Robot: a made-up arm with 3 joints. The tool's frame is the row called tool. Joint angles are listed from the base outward. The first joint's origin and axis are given. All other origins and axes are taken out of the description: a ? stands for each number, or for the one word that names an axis. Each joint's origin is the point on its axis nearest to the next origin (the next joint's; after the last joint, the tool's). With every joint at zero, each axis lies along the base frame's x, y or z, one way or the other. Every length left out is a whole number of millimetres.
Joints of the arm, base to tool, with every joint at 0 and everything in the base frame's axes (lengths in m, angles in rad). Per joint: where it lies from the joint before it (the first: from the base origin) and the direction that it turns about. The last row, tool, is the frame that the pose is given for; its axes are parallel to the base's.
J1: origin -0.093 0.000 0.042 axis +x
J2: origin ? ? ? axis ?
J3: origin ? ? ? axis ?
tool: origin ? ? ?
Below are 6 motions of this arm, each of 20 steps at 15 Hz.
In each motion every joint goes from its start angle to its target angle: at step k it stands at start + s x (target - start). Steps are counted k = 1, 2, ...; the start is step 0. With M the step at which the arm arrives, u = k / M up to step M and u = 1 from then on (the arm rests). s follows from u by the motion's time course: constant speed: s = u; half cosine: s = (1 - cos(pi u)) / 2; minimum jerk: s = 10 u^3 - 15 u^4 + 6 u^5.
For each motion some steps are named. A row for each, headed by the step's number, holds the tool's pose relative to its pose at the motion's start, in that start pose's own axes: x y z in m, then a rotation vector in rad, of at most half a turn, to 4 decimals.
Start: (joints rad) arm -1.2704 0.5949 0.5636
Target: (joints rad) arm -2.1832 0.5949 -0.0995
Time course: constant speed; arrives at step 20
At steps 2, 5, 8, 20:
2: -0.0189 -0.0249 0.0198 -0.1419 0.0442 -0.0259
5: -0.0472 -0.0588 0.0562 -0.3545 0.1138 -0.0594
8: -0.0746 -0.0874 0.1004 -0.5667 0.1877 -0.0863
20: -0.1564 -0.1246 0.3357 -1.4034 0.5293 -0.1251

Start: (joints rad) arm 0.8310 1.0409 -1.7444
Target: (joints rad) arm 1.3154 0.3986 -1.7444
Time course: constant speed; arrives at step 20
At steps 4, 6, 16, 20:
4: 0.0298 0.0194 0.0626 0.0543 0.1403 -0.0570
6: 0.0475 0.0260 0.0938 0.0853 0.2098 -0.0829
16: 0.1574 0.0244 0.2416 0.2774 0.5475 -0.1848
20: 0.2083 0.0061 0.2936 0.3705 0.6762 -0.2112

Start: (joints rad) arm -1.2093 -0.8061 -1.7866
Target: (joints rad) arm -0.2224 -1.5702 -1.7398
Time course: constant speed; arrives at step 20
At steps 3, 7, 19, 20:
3: -0.0373 -0.0424 0.0630 0.1033 0.0881 0.1342
7: -0.0741 -0.1180 0.1362 0.2206 0.2015 0.3284
19: -0.0731 -0.4060 0.2626 0.4141 0.4898 0.9951
20: -0.0654 -0.4298 0.2668 0.4183 0.5087 1.0548

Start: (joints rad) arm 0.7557 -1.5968 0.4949
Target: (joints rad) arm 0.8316 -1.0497 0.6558
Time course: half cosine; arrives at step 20
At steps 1, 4, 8, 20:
1: -0.0008 -0.0008 0.0007 0.0010 0.0020 0.0027
4: -0.0114 -0.0122 0.0104 0.0154 0.0315 0.0423
8: -0.0374 -0.0458 0.0392 0.0572 0.1171 0.1507
20: -0.0759 -0.1407 0.1214 0.1756 0.3605 0.4188

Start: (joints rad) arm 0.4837 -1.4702 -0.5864
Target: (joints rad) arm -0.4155 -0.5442 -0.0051
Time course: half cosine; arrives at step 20
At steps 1, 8, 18, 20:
1: 0.0020 -0.0006 -0.0021 0.0030 -0.0077 0.0017
8: 0.1287 -0.0464 -0.1010 0.1172 -0.4149 0.1398
18: 0.4093 -0.2258 -0.1549 0.0295 -0.9771 0.5685
20: 0.4195 -0.2352 -0.1527 0.0179 -0.9913 0.5874

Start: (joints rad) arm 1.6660 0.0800 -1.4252
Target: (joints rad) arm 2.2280 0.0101 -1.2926
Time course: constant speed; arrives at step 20
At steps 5, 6, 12, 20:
5: 0.0043 0.0207 0.0606 0.1733 0.0156 -0.0127
6: 0.0052 0.0236 0.0731 0.2080 0.0187 -0.0150
12: 0.0108 0.0328 0.1496 0.4162 0.0373 -0.0273
20: 0.0184 0.0219 0.2522 0.6941 0.0616 -0.0393

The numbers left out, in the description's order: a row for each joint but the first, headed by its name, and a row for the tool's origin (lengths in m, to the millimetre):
J2: xyz 0.000 -0.062 -0.315, axis +z
J3: xyz -0.312 0.078 0.000, axis +x
tool: xyz 0.000 0.057 -0.098

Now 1 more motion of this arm.
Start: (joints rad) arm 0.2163 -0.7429 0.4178
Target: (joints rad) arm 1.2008 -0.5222 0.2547
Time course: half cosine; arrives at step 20
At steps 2, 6, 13, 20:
2: -0.0071 0.0069 0.0039 0.0138 0.0170 -0.0016
6: -0.0560 0.0570 0.0388 0.1190 0.1409 -0.0105
13: -0.1551 0.1773 0.1905 0.4484 0.4643 -0.0108
20: -0.1802 0.2194 0.2905 0.6376 0.6112 -0.0012

